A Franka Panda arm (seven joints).
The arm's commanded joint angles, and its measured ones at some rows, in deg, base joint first. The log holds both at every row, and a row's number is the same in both.
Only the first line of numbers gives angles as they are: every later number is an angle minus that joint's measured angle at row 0.
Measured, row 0:
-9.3, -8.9, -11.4, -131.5, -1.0, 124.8, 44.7
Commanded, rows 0 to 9:
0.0, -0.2, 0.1, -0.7, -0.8, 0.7, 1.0
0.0, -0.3, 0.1, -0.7, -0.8, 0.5, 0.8
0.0, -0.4, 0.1, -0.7, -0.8, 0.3, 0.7
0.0, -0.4, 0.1, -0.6, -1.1, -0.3, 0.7
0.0, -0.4, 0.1, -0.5, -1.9, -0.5, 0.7
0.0, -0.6, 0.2, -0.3, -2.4, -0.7, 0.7
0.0, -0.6, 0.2, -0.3, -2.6, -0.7, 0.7
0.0, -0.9, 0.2, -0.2, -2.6, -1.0, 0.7
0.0, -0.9, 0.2, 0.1, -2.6, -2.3, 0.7
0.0, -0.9, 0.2, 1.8, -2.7, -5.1, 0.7
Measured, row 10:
0.0, -0.2, 0.0, 0.1, -1.4, -0.4, 0.0
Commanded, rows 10 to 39:
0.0, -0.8, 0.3, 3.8, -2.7, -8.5, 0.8
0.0, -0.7, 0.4, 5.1, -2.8, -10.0, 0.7
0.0, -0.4, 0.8, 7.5, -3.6, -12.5, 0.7
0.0, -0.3, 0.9, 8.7, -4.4, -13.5, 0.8
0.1, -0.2, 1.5, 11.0, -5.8, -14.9, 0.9
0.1, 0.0, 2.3, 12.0, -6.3, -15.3, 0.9
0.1, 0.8, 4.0, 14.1, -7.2, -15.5, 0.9
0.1, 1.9, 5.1, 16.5, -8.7, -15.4, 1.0
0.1, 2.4, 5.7, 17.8, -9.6, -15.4, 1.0
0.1, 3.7, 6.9, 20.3, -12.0, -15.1, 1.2
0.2, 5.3, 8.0, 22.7, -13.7, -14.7, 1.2
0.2, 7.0, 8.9, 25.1, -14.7, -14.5, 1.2
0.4, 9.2, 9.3, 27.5, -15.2, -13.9, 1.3
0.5, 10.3, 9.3, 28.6, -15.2, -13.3, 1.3
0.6, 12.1, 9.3, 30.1, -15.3, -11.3, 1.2
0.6, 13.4, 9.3, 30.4, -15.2, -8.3, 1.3
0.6, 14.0, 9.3, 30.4, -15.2, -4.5, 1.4
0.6, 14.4, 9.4, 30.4, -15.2, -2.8, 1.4
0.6, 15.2, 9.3, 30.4, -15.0, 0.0, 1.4
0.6, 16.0, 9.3, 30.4, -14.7, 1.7, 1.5
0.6, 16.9, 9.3, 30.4, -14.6, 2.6, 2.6
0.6, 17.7, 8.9, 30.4, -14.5, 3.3, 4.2
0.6, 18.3, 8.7, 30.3, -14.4, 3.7, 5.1
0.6, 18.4, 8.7, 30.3, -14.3, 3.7, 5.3
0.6, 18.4, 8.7, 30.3, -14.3, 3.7, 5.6
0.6, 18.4, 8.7, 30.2, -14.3, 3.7, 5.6
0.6, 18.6, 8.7, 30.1, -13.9, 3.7, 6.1
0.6, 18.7, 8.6, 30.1, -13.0, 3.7, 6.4
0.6, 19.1, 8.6, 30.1, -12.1, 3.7, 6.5
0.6, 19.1, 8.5, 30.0, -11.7, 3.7, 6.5
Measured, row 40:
0.6, 18.6, 8.7, 29.5, -13.4, 3.1, 5.3
